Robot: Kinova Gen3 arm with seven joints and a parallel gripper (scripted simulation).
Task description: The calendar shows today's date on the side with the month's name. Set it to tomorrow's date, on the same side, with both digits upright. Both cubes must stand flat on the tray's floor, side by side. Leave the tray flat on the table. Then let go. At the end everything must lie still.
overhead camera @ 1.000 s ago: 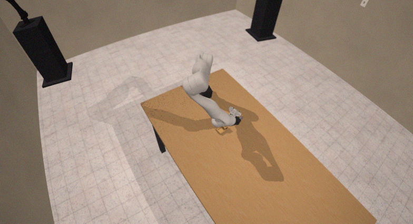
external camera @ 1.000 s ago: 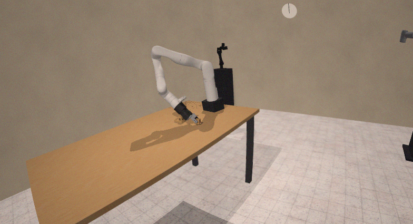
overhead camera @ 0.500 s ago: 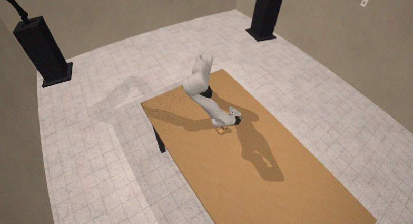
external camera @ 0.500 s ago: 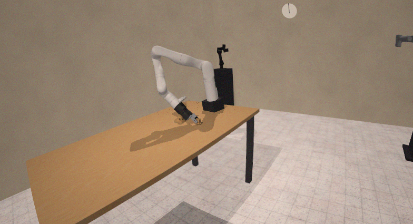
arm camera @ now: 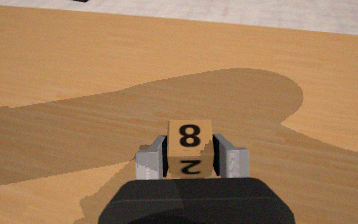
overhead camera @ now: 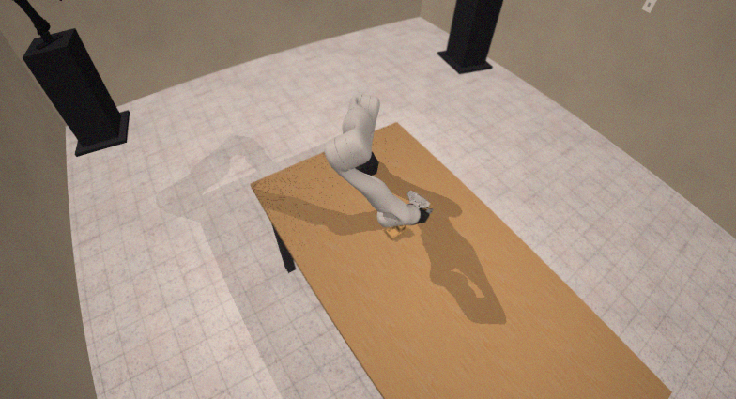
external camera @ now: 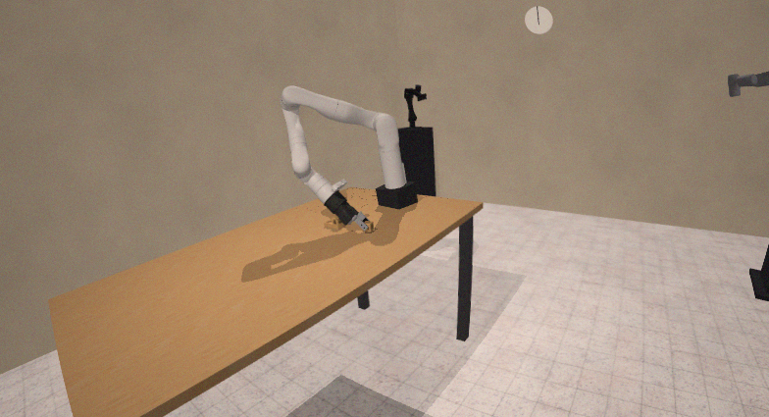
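My hand is 1 cm to the right of the wooden date cube and 1 cm above it. From my hand the other things lie so: wooden tray 15 cm to the right, 4 cm ahead, 2 cm below.
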